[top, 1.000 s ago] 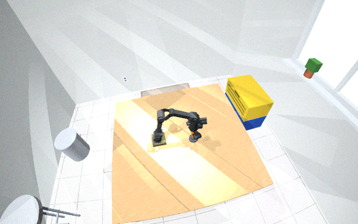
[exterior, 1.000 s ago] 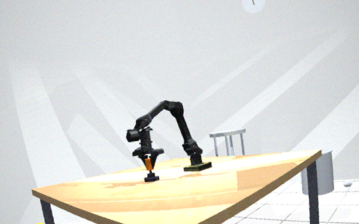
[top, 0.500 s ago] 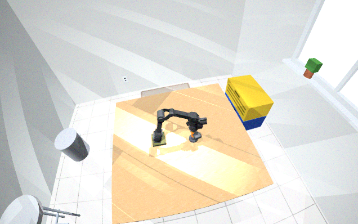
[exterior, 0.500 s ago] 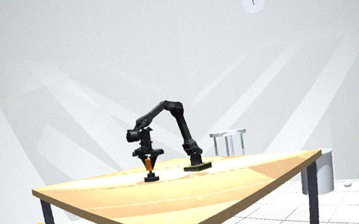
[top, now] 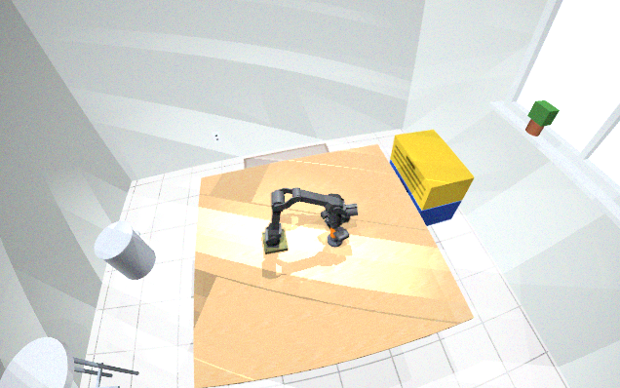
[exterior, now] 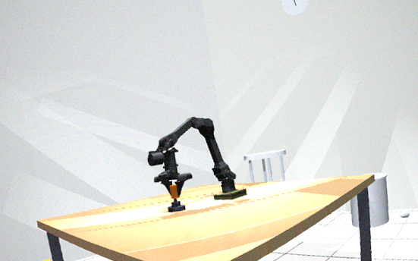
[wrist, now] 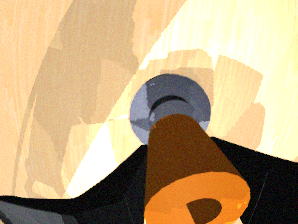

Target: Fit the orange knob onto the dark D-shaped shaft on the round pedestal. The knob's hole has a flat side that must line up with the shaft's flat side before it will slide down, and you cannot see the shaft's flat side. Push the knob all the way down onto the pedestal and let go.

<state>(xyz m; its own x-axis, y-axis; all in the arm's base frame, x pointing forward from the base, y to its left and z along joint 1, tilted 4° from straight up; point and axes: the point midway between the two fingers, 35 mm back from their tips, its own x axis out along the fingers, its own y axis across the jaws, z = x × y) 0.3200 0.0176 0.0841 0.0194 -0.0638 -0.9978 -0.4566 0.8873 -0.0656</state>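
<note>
My gripper tip is 20 mm below the orange knob. The rest, counted from my gripper tip: dark shaft (40 mm below).
</note>
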